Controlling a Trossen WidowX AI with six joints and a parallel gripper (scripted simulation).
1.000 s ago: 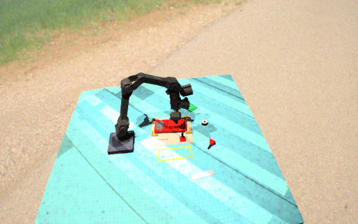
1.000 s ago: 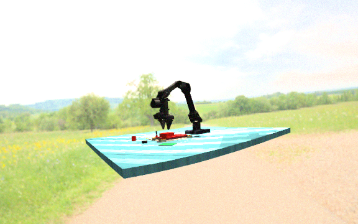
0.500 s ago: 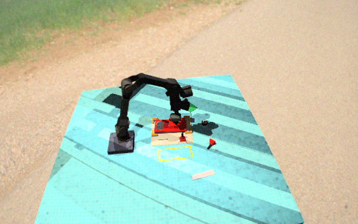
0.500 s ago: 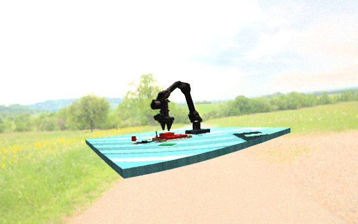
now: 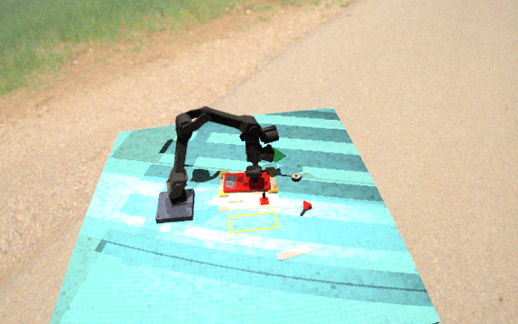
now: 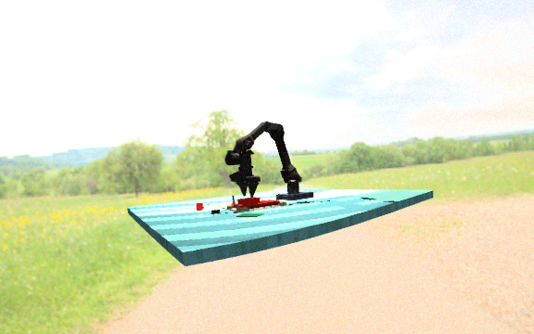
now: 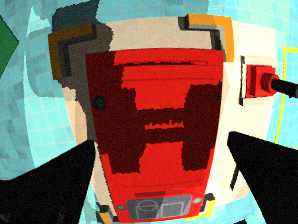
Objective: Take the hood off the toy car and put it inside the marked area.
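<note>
Right now the hood is 1 cm below my gripper tip. From my gripper tip the other things lie so: black ring (18 cm ahead, 2 cm to the right, 5 cm below); then green patch (12 cm ahead, 18 cm to the left, 5 cm below); then grey flat bar (6 cm ahead, 39 cm to the right, 5 cm below).
</note>
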